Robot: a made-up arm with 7 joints.
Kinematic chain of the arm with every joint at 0, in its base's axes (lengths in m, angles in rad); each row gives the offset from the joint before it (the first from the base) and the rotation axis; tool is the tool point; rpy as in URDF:
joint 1: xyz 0 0 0.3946 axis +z
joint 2: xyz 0 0 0 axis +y
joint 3: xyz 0 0 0.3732 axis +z
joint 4: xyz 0.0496 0 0 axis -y
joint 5: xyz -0.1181 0 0.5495 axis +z
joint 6: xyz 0 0 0 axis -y
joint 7: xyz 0.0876 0 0 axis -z
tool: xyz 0 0 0 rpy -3.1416 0 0
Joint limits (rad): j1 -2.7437..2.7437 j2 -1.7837..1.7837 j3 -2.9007..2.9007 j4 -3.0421..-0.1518 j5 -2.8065..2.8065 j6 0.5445..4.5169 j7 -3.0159..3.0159
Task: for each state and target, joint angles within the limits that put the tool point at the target. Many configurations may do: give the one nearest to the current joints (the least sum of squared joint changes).
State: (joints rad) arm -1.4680 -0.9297 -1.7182 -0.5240 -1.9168 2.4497 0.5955
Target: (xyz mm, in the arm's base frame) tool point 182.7 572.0 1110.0
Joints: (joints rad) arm -1.9672 -0.7805 -1.6436 -0.1518 -1.9314 3.1454 0.5955
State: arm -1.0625 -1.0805 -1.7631 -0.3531 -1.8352 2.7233 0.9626
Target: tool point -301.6 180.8 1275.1
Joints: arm -0.9759 -0.4229 -1.6566 -0.3272 -1.8665 3.0161 0.9626
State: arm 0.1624 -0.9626 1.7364 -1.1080 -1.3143 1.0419 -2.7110
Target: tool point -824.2 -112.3 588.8
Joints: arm 0.9721 -0.8936 1.9643 -1.4341 -1.2440 0.8613 -2.7110
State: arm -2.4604 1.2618 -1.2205 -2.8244 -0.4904 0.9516 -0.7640
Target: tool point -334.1 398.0 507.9
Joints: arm -2.3400 1.3476 -1.7534 -2.3856 -0.5534 0.9585 -0.7640
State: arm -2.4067 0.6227 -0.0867 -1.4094 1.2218 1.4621 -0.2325
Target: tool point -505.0 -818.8 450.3
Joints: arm -2.1551 0.9249 0.0455 -1.0281 1.2298 1.4964 -0.2325
